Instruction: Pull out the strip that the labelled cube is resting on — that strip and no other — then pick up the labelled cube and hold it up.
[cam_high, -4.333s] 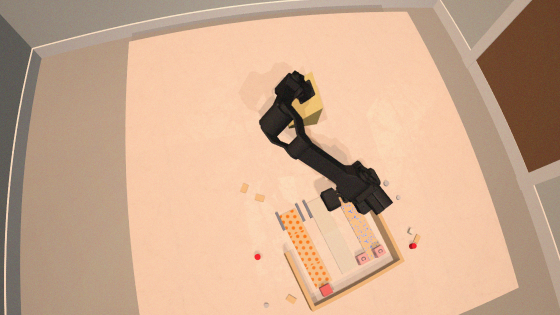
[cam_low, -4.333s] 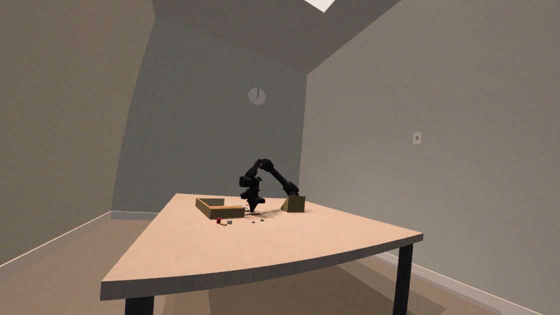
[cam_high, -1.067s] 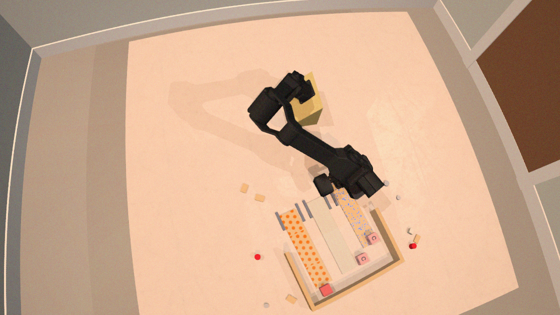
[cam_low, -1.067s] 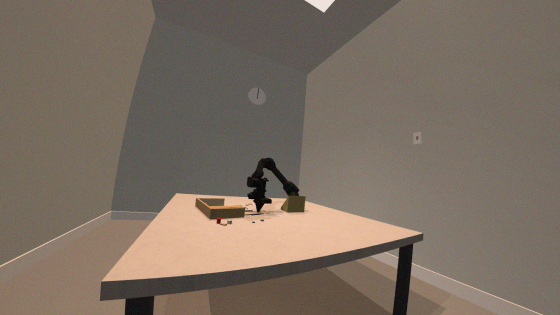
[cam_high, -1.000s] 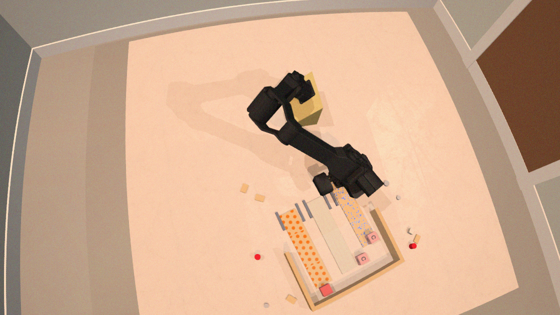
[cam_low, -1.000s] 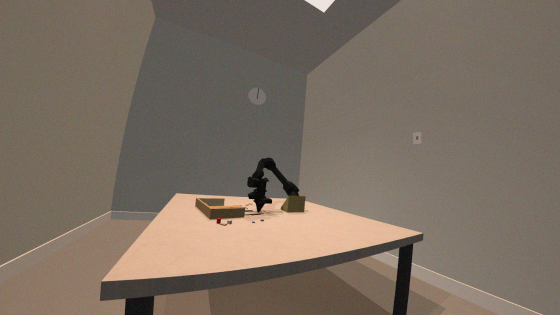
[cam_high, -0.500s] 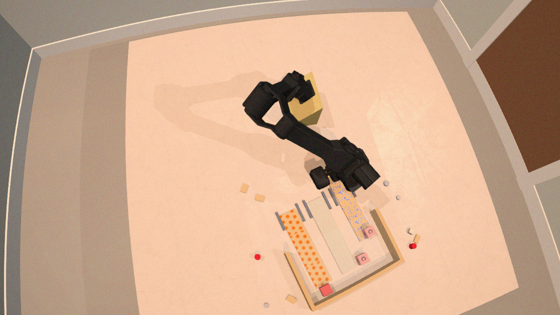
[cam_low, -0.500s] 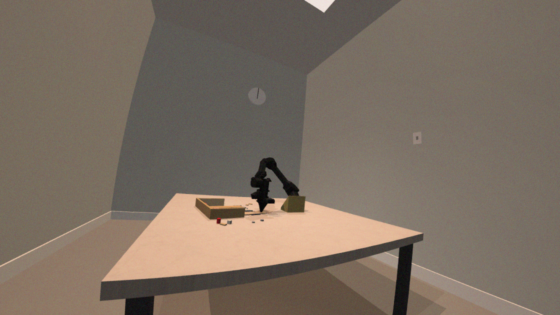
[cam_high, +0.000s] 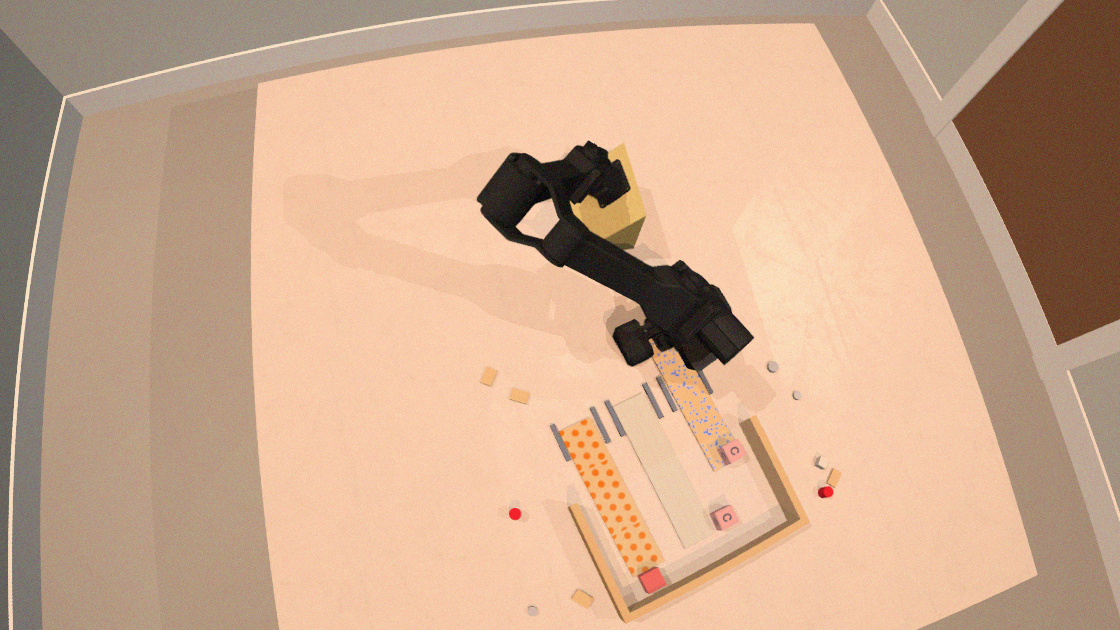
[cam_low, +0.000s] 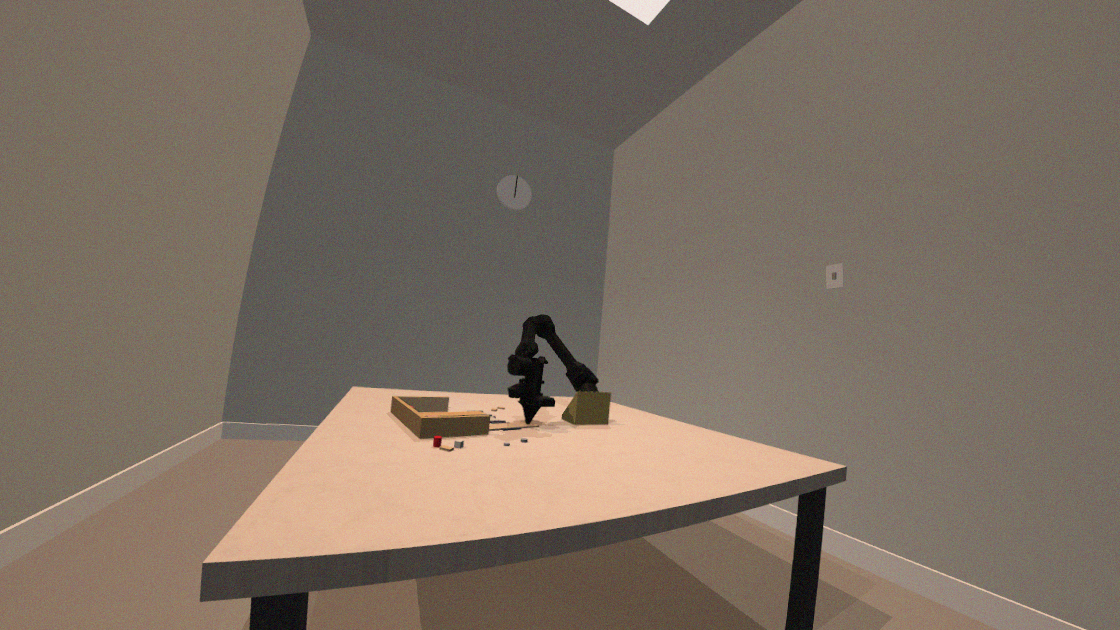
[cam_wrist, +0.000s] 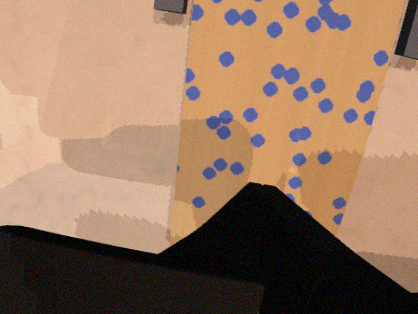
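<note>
My gripper tip is now 90 mm short of the grey disc and 180 mm to the right of it.
</note>
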